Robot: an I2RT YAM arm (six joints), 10 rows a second.
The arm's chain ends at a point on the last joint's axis. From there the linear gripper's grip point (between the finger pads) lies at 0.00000 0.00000 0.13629 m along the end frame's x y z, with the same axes.
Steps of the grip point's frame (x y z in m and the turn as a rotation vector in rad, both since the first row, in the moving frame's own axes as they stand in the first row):
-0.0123 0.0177 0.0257 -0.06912 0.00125 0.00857
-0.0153 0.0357 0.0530 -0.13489 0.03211 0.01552
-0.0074 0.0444 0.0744 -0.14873 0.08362 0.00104
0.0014 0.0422 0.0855 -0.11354 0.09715 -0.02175
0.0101 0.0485 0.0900 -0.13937 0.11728 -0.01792
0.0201 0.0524 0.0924 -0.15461 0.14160 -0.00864
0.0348 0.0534 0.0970 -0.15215 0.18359 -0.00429
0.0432 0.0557 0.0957 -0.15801 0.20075 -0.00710
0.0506 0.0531 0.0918 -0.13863 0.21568 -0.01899
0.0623 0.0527 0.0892 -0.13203 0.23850 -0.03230
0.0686 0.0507 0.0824 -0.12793 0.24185 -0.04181
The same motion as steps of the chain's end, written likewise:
-0.0124 0.0083 0.0260 -0.06912 0.00125 0.00857
-0.0195 0.0173 0.0543 -0.13489 0.03211 0.01552
-0.0187 0.0242 0.0764 -0.14873 0.08362 0.00104
-0.0120 0.0269 0.0870 -0.11354 0.09715 -0.02175
-0.0060 0.0298 0.0923 -0.13937 0.11728 -0.01792
0.0009 0.0316 0.0954 -0.15461 0.14160 -0.00864
0.0100 0.0329 0.1009 -0.15215 0.18359 -0.00429
0.0161 0.0345 0.1001 -0.15801 0.20075 -0.00710
0.0213 0.0347 0.0963 -0.13863 0.21568 -0.01899
0.0299 0.0355 0.0942 -0.13203 0.23850 -0.03230
0.0357 0.0342 0.0875 -0.12793 0.24185 -0.04181

